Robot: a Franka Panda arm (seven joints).
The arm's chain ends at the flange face. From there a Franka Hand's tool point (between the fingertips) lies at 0.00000 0.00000 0.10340 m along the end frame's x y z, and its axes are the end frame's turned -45 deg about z.
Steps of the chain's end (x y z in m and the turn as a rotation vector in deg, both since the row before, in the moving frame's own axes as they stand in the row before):
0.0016, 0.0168, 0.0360, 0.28, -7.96, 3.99
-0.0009, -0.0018, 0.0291, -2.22, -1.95, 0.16
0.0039, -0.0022, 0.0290, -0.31, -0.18, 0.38
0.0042, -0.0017, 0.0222, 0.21, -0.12, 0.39
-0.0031, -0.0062, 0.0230, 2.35, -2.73, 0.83
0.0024, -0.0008, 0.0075, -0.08, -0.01, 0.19
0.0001, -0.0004, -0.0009, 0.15, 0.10, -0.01
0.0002, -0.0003, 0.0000, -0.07, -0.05, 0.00
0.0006, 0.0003, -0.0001, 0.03, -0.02, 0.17
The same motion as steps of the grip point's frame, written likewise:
-0.0201, 0.0022, 0.0350, 5.83, -5.43, 3.99
-0.0047, -0.0016, 0.0290, -0.19, -2.95, 0.16
0.0037, 0.0014, 0.0290, -0.09, -0.35, 0.38
0.0043, 0.0013, 0.0222, 0.23, 0.06, 0.39
0.0018, -0.0131, 0.0228, 3.59, -0.27, 0.83
0.0021, 0.0012, 0.0075, -0.05, -0.06, 0.19
0.0007, -0.0003, -0.0009, 0.04, 0.18, -0.01
0.0002, 0.0000, 0.0000, -0.01, -0.08, 0.00
0.0002, 0.0006, -0.0001, 0.04, 0.01, 0.17

